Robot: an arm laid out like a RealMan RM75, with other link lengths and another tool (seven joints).
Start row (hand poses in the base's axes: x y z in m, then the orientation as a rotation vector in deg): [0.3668, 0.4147, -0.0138, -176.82, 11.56, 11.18]
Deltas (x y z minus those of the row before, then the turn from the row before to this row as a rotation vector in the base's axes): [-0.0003, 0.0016, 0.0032, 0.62, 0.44, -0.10]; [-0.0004, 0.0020, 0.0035, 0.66, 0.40, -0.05]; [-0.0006, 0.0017, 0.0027, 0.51, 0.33, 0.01]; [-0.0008, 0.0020, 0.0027, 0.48, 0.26, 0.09]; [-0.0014, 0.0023, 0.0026, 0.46, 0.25, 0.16]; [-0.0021, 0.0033, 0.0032, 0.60, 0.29, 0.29]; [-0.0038, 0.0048, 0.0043, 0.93, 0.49, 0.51]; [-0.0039, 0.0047, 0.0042, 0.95, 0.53, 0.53]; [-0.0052, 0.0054, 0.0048, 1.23, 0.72, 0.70]
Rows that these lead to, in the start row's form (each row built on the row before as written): [0.3665, 0.4163, -0.0106, -176.17, 11.63, 11.88]; [0.3661, 0.4183, -0.0071, -175.49, 11.61, 12.52]; [0.3655, 0.4200, -0.0044, -174.97, 11.52, 13.04]; [0.3647, 0.4220, -0.0017, -174.50, 11.31, 13.46]; [0.3633, 0.4243, 0.0009, -174.06, 11.00, 13.86]; [0.3612, 0.4276, 0.0041, -173.50, 10.48, 14.33]; [0.3574, 0.4324, 0.0084, -172.63, 9.58, 15.13]; [0.3535, 0.4371, 0.0126, -171.73, 8.66, 15.98]; [0.3483, 0.4425, 0.0174, -170.55, 7.46, 17.12]
